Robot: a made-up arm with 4 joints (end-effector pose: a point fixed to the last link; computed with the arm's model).
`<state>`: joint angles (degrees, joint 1 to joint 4).
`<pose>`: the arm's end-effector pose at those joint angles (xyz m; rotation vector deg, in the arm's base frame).
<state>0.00 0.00 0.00 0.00</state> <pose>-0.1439 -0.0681 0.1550 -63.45 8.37 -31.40</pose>
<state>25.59 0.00 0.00 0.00</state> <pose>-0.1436 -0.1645 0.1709 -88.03 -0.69 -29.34</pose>
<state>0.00 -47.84 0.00 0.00</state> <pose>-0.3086 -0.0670 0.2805 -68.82 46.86 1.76</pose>
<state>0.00 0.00 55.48 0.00</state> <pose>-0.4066 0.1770 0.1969 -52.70 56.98 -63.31</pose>
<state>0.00 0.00 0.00 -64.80</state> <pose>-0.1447 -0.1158 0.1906 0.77 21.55 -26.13</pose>
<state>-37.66 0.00 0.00 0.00</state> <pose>-0.1304 0.0635 0.2077 -26.72 20.00 -32.28</pose>
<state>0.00 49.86 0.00 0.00</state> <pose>0.0658 -0.0930 0.1967 -49.46 -32.97 -61.93</pose>
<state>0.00 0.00 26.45 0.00</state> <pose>-0.2985 0.0197 0.1582 -59.74 31.43 -47.09</pose>
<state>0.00 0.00 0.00 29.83</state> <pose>-0.1455 -0.0650 0.1266 -92.83 0.63 -31.72</pose>
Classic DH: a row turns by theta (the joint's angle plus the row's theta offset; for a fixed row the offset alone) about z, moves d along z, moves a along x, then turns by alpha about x. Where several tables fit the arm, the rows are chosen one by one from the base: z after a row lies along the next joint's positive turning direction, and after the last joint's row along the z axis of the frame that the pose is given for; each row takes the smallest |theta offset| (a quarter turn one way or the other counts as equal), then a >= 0, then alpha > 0; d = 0 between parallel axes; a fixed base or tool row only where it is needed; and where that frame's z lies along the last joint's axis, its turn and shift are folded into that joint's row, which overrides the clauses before.
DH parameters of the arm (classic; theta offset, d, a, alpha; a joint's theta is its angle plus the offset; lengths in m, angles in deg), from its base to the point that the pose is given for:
base (fixed): 88.41 0.3525 -0.0846 -79.4
joint 1: 82.75 0.0905 -0.035 -87.45
joint 2: -70.34 -0.315 0.018 -104.86
joint 3: -88.21 0.1574 0.4382 -102.43
joint 4: 82 0.0858 -0.0085 -107.32
tool (fixed): 66.57 0.0575 0 0

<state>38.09 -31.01 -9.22 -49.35</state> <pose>-0.1794 -0.2024 0.2712 -57.48 39.13 -19.03</pose>
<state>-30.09 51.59 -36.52 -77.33</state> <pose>0.1487 -0.2090 0.4157 20.70 -38.23 -12.66</pose>
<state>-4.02 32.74 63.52 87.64</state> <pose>-0.2408 0.2684 -0.0010 -117.75 57.30 -51.90</pose>
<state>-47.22 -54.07 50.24 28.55</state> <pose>-0.4605 -0.0126 0.6467 -62.37 78.05 25.10</pose>
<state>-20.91 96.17 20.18 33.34</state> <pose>0.2265 -0.0431 0.2616 -29.93 -20.37 -119.00</pose>
